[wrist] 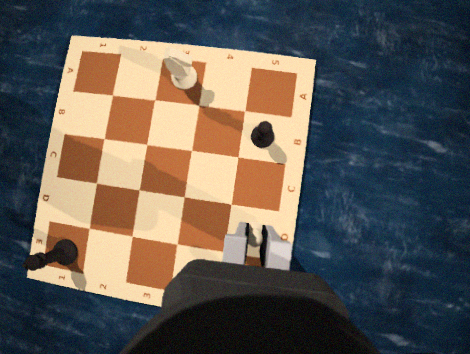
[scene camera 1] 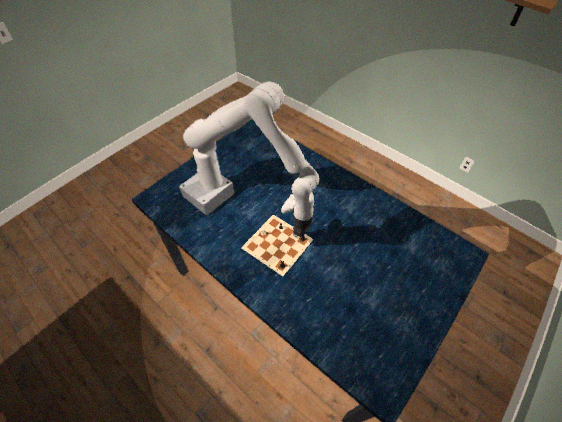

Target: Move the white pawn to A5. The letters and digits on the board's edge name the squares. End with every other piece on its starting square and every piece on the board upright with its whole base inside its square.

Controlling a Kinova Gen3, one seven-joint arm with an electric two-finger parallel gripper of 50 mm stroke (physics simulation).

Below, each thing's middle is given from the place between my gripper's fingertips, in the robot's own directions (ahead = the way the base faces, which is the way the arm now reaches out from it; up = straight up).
Now: the chessboard (scene camera 1: 277,245) 50 mm behind my hand, 70 mm to the right of it and 10 mm below it. Also, from my hand: tall black piece (wrist: 65,252) 20 mm ahead, 160 mm to the right, 10 mm above.
